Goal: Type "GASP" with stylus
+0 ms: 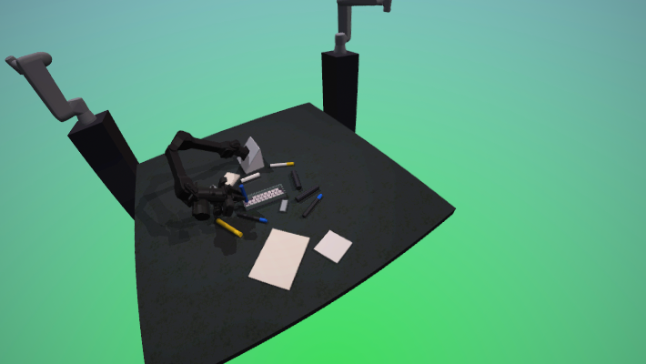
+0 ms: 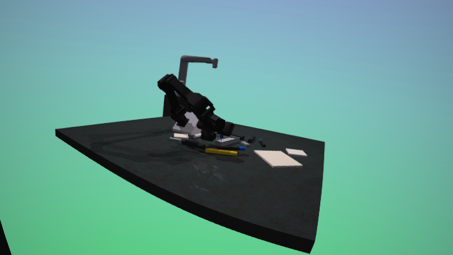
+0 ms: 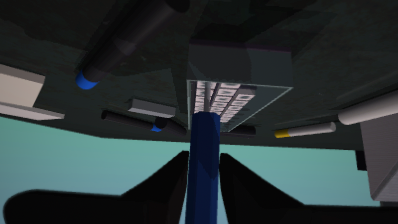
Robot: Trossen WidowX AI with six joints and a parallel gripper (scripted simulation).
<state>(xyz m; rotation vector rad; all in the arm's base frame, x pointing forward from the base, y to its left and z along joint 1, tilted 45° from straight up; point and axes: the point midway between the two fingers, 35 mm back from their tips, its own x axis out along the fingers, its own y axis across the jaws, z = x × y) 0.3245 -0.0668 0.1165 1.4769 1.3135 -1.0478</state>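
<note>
Now: gripper tip 1 cm above the blue stylus. Round my gripper tip: yellow marker: 11 cm to the right, 6 cm below, 6 cm ahead; grey block: 14 cm to the left, 8 cm ahead, 6 cm below; white yellow-tipped pen: 26 cm to the left, 18 cm behind, 6 cm below.
</note>
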